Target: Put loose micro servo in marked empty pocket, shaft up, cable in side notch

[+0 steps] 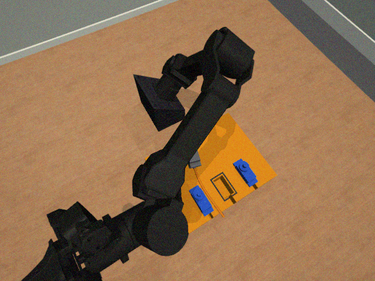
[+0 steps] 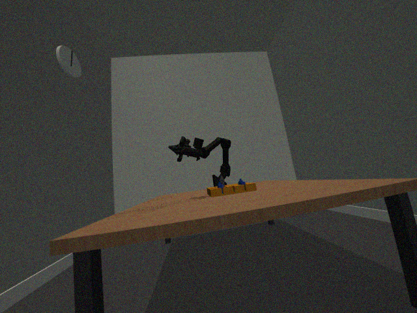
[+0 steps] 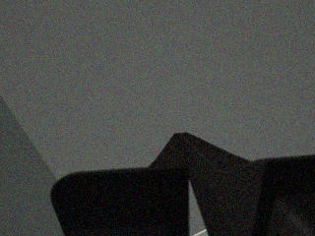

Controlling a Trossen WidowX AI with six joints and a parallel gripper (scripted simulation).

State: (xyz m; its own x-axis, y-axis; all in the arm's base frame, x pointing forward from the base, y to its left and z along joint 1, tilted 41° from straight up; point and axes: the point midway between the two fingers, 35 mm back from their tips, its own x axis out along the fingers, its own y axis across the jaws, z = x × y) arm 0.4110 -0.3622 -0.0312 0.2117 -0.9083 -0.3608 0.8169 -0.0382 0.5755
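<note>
The orange deck lies 360 mm to the left of my gripper tip, 340 mm below it and 170 mm behind it.
</note>
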